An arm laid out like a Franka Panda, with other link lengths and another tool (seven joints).
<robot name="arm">
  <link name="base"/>
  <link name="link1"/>
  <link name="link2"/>
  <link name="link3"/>
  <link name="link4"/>
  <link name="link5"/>
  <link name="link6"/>
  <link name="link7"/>
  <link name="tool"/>
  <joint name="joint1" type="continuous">
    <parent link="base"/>
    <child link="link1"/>
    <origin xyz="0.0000 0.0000 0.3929" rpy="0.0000 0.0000 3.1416"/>
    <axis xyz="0 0 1"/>
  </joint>
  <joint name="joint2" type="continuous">
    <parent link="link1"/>
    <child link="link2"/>
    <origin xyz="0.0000 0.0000 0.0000" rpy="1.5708 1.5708 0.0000"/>
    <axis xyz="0 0 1"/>
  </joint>
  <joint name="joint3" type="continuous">
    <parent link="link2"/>
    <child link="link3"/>
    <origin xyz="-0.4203 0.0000 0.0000" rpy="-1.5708 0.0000 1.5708"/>
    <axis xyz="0 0 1"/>
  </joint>
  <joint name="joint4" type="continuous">
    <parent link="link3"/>
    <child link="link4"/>
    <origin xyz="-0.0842 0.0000 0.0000" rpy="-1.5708 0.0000 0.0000"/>
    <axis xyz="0 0 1"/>
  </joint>
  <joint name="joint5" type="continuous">
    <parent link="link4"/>
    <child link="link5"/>
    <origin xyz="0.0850 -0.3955 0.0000" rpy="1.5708 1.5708 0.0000"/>
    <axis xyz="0 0 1"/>
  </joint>
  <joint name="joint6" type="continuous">
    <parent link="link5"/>
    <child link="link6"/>
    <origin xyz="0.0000 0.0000 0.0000" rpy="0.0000 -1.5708 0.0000"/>
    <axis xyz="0 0 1"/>
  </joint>
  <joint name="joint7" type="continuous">
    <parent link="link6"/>
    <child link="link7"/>
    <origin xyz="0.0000 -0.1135 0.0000" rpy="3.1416 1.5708 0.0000"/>
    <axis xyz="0 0 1"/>
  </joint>
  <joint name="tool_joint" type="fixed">
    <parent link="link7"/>
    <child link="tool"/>
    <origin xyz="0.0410 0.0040 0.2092" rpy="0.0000 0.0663 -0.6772"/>
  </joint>
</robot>
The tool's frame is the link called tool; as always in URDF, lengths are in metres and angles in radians. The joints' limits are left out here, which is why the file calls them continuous.
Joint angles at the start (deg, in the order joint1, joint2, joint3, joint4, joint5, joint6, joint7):
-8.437 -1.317 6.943 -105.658 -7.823 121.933 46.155
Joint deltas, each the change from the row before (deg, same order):
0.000 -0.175 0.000 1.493 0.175 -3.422 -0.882
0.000 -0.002 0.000 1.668 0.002 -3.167 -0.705
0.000 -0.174 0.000 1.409 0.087 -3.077 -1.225
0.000 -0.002 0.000 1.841 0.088 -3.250 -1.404
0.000 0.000 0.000 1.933 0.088 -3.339 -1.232
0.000 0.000 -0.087 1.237 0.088 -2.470 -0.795
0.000 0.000 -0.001 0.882 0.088 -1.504 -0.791
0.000 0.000 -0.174 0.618 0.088 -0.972 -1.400
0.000 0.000 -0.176 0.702 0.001 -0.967 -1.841
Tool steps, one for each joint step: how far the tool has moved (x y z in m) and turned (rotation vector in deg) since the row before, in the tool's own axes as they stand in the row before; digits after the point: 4 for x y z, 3 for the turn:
-0.0016 -0.0040 -0.0074 1.797 -0.195 -0.488
-0.0018 -0.0025 -0.0076 1.523 -0.260 -0.406
-0.0012 -0.0047 -0.0077 1.565 -0.161 -0.901
-0.0012 -0.0036 -0.0093 1.492 -0.098 -1.051
-0.0013 -0.0042 -0.0101 1.482 -0.053 -0.871
-0.0017 -0.0044 -0.0056 1.287 0.001 -0.450
-0.0002 -0.0026 -0.0047 0.672 0.054 -0.619
-0.0015 -0.0021 -0.0033 0.454 0.055 -1.108
-0.0016 -0.0021 -0.0041 0.397 -0.022 -1.559

